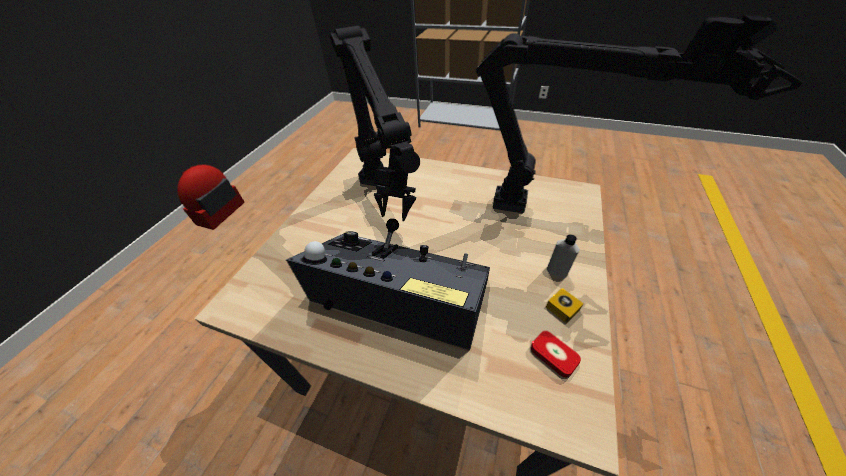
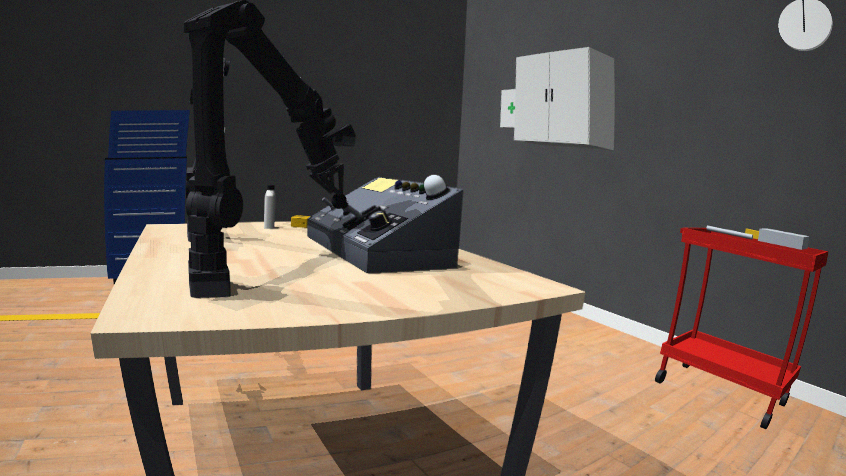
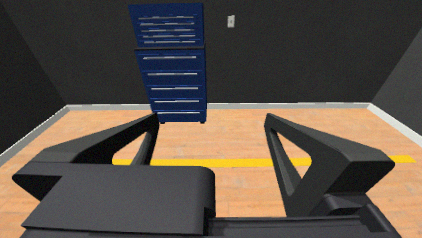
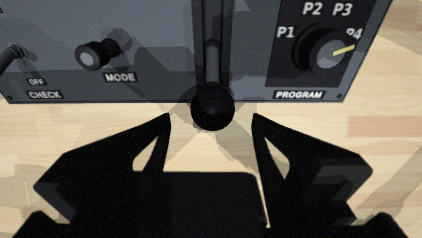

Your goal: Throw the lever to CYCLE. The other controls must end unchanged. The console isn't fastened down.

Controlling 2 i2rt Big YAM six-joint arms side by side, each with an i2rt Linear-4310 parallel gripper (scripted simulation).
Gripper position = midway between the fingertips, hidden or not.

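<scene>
My left gripper (image 3: 211, 119) is in sight, and so is my right gripper (image 2: 336, 193), which image 4 (image 4: 211, 119) gives me too. There is a dark console (image 2: 424, 234), visible also in image 4 (image 4: 153, 61), though in image 3 the console is out of frame. I see a yellow box (image 1: 564, 305) as well, and in image 3 that box is likewise out of frame. A grey bottle (image 1: 565, 252) is there too.
</scene>
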